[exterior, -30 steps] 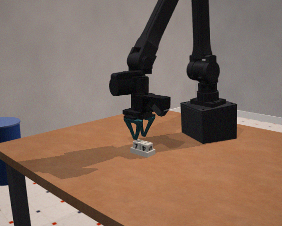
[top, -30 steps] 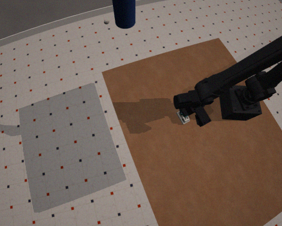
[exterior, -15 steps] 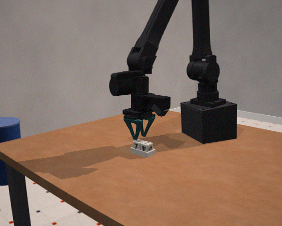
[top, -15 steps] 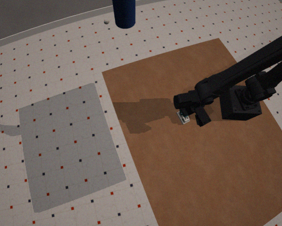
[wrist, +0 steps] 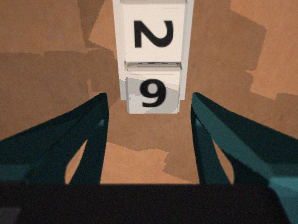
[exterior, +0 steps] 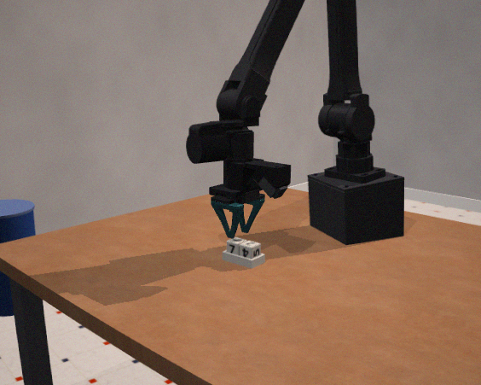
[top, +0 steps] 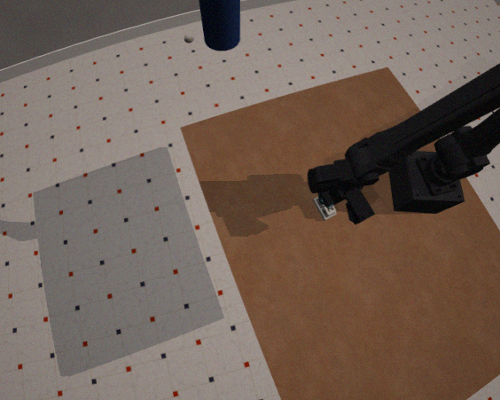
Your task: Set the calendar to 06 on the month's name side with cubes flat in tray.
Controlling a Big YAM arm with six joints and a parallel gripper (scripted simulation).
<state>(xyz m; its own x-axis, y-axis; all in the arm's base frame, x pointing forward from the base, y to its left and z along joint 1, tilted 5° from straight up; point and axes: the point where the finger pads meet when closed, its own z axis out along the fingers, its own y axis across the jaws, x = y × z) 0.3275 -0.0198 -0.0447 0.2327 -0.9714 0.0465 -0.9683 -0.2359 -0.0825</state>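
The white digit cube is 3 cm below my hand. Round my hand: white tray (2 cm to the left, 5 cm below).
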